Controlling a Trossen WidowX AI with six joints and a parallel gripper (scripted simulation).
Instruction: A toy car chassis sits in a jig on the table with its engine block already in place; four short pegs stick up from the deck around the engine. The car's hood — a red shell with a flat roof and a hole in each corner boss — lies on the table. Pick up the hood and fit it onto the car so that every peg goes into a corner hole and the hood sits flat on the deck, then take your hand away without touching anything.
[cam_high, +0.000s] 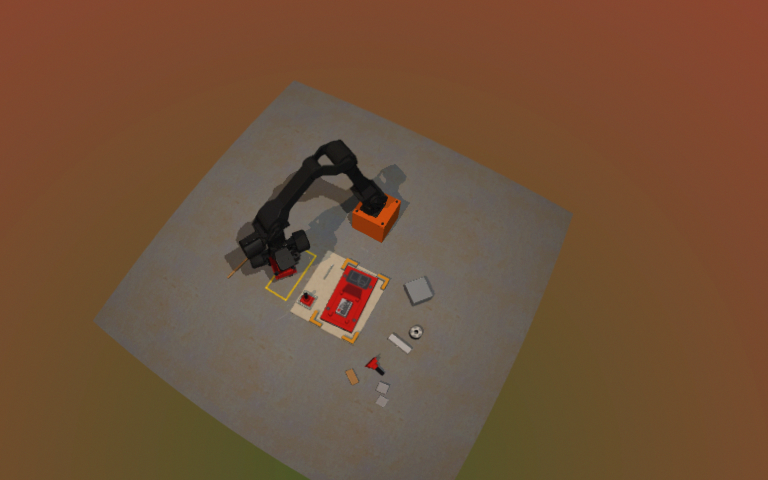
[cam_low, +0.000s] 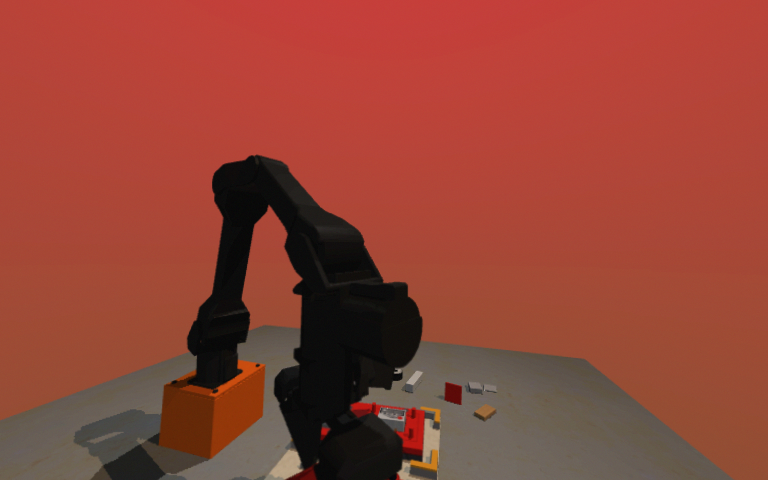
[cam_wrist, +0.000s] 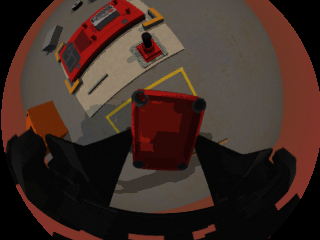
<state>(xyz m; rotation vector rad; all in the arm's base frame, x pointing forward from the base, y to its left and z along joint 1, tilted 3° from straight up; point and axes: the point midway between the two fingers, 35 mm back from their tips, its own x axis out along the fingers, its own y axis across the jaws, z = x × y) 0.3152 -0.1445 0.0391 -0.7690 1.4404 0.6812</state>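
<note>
Now: the thin wooden stick 40 mm ahead of my gripper tip, 140 mm to the right of it and 90 mm below it. Round my gripper tip: red hood 10 mm below; tan tile 180 mm ahead, 370 mm to the left, 90 mm below; grey engine block 10 mm ahead, 240 mm to the left, 70 mm below.
</note>
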